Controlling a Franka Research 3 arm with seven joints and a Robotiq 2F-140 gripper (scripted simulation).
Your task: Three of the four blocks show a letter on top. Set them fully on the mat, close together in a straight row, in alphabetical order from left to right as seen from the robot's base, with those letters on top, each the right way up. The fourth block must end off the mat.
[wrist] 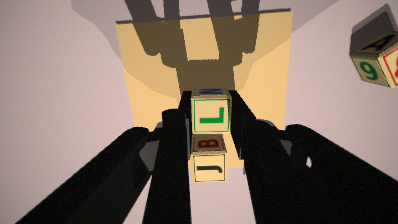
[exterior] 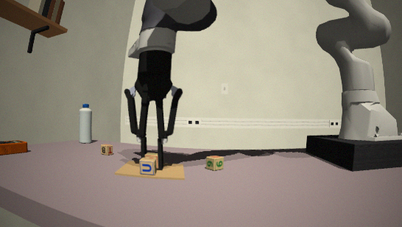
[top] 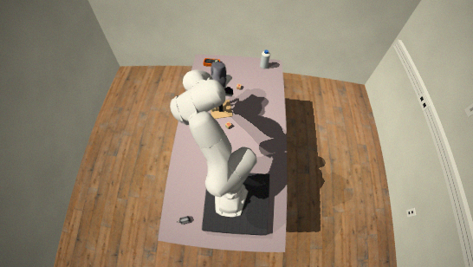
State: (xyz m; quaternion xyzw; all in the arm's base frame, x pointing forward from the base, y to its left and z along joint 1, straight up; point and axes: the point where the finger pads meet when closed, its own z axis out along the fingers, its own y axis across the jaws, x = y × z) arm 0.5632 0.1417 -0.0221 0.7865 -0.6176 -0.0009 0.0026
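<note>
My gripper is now 4 cm above the tan mat. The rest, counted from my hand: small dark object (77 cm behind, 11 cm to the left, 2 cm below); then white bottle (47 cm ahead, 28 cm to the right, 4 cm above); then block (21 cm ahead, 10 cm to the right, 3 cm below).
</note>
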